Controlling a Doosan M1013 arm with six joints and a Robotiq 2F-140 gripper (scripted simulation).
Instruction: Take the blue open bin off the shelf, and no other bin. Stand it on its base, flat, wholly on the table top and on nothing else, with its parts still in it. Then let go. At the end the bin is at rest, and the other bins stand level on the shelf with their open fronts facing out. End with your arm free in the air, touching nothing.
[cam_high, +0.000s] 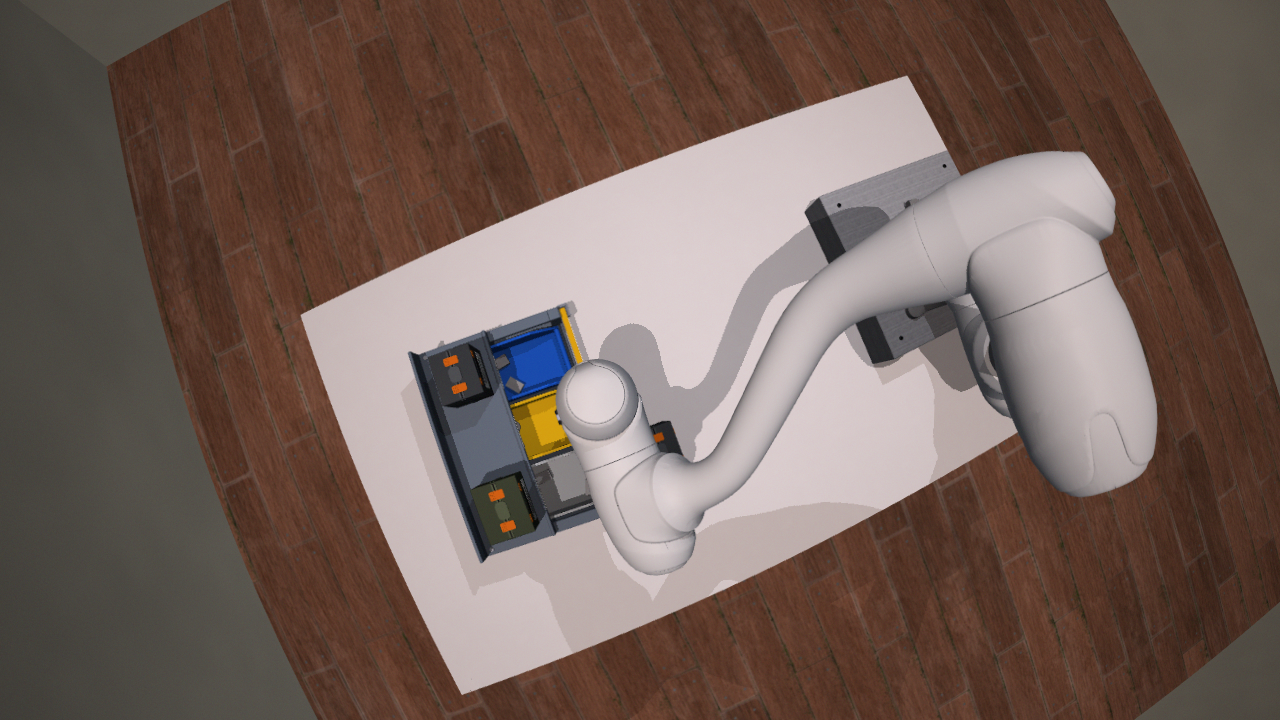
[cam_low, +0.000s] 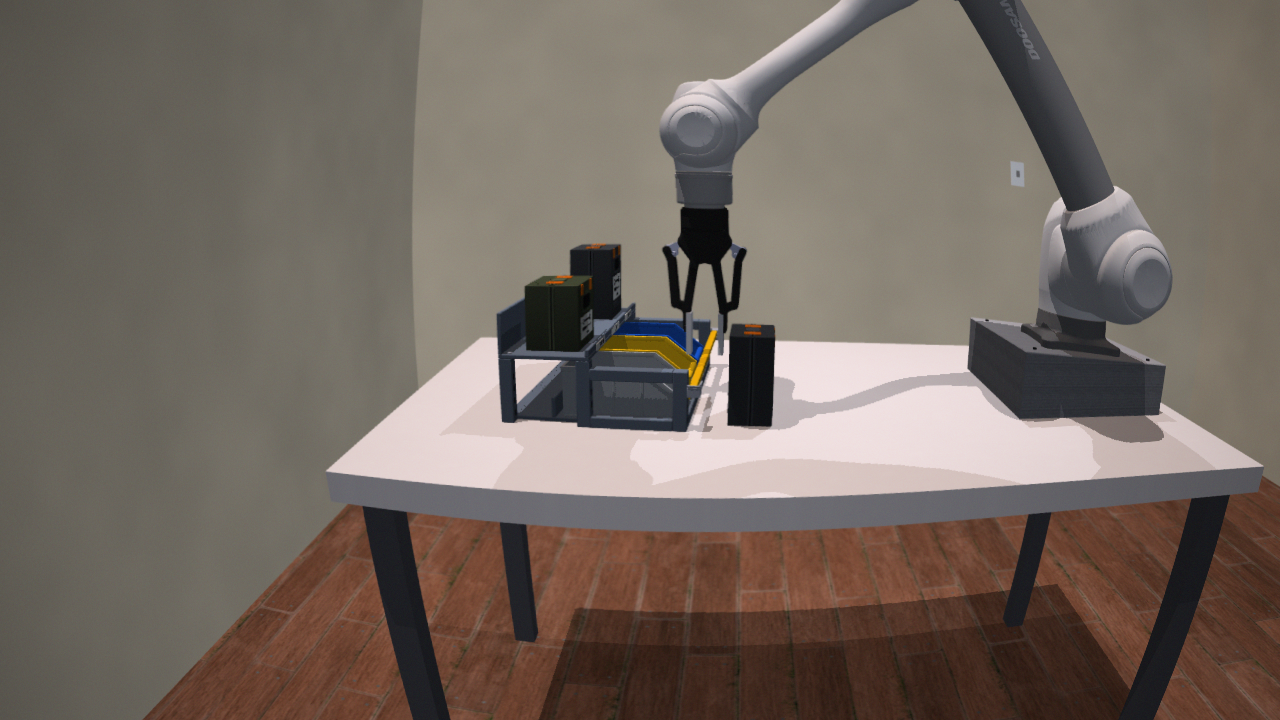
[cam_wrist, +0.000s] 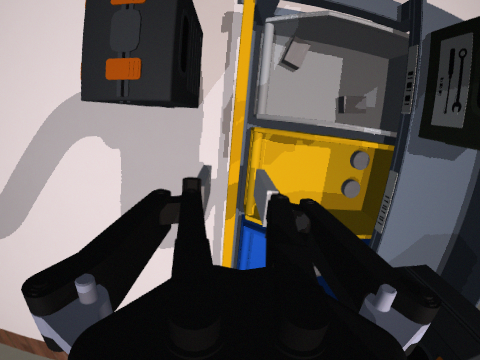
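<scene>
The yellow bar is 40 mm below my hand. Also, from my hand: blue open bin 110 mm ahead, 110 mm to the right, 60 mm below; yellow bin 100 mm ahead, 60 mm below; black box 80 mm behind, 110 mm to the left, 30 mm below.
</scene>
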